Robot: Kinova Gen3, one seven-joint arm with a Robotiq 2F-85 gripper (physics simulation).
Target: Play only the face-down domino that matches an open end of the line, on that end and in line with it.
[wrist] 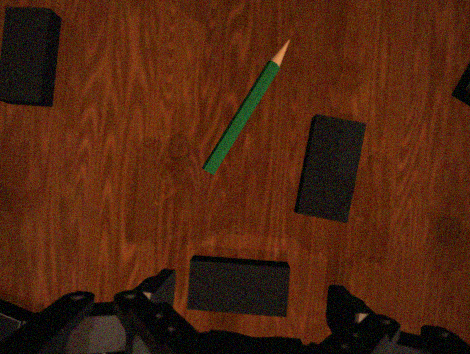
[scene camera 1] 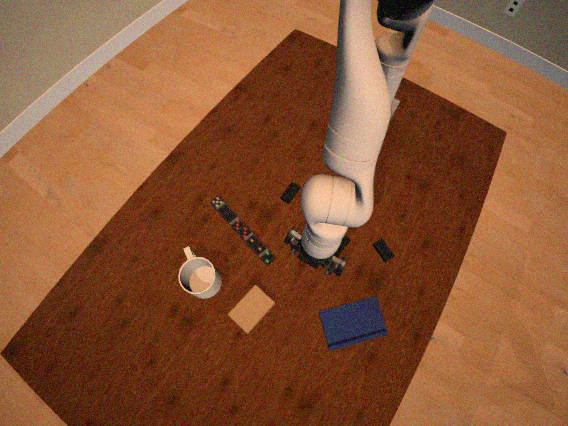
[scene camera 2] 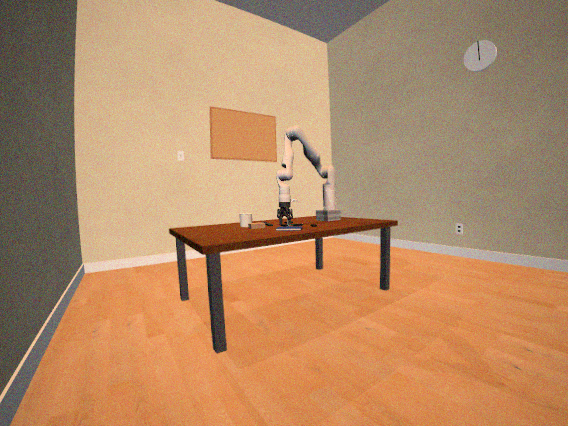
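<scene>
The face-up line of dominoes lies left of my gripper in scene camera 1, with white pips at its upper-left end and green pips at its lower-right end. My gripper is open and low over the table. In the wrist view, a face-down domino lies between the spread fingers, its short ends facing them, nearer the left finger. A second face-down domino lies ahead to the right. Another is at far left, and another at the right edge. Their pips are hidden.
A green pencil lies ahead of the fingers. A white mug, a tan block and a blue book are on the table.
</scene>
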